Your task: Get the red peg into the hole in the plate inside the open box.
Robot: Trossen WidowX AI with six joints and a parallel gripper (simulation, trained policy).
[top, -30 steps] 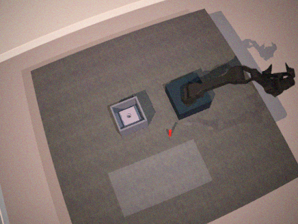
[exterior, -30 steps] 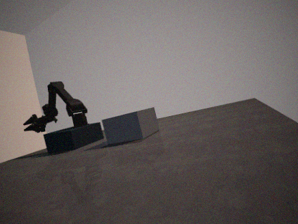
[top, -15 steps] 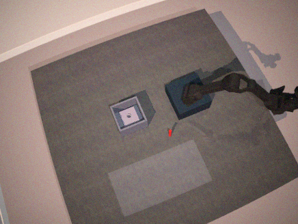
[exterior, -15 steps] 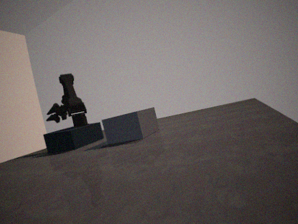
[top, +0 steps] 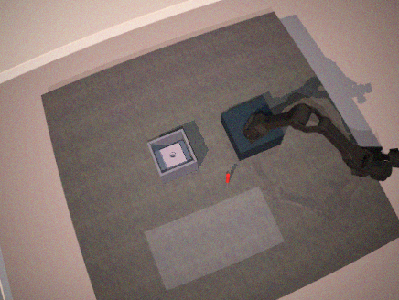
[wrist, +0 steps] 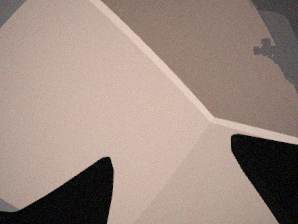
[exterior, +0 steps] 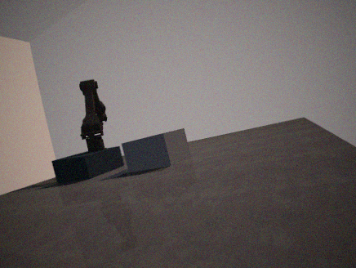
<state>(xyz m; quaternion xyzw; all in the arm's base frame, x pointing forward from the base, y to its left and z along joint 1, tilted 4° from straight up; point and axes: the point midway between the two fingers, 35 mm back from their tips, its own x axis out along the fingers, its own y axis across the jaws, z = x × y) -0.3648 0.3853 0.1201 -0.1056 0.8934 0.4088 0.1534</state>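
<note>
Now: gripper tip 570 mm short of the red peg, 280 mm to the left of it and 190 mm above it. The rest, counted from my gripper tip: grey box (720 mm ahead, 480 mm to the right, 210 mm below).
</note>
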